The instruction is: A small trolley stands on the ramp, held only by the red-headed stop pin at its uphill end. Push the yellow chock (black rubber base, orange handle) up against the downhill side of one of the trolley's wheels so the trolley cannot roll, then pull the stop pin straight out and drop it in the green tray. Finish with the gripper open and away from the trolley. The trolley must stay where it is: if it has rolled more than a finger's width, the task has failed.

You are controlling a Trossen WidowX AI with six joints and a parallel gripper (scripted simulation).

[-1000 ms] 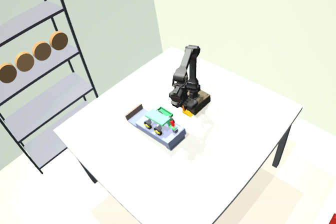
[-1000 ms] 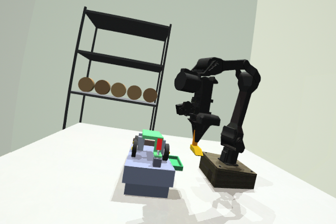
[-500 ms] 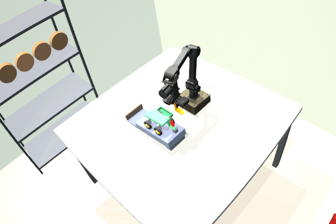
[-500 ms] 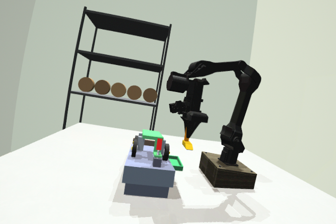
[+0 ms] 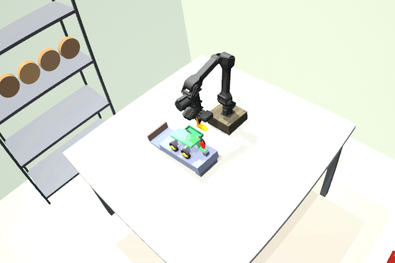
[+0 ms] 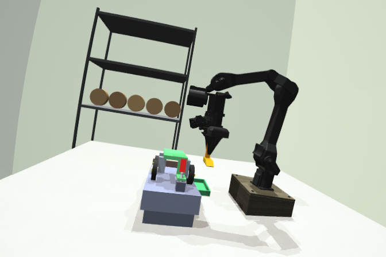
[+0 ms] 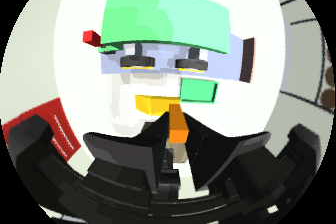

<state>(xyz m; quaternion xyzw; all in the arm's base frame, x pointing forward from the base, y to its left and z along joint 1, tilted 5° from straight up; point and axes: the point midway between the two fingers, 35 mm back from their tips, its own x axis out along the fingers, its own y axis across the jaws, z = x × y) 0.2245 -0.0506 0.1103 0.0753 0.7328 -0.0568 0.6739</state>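
Right now my gripper tip is 12 cm short of the red-headed stop pin, 11 cm to the right of it and 4 cm above it. Round my gripper tip: trolley (12 cm ahead, 1 cm to the right, 5 cm below); then lavender ramp (12 cm ahead, 1 cm to the right, 12 cm below); then yellow chock (1 cm ahead, 2 cm to the left, 1 cm below).
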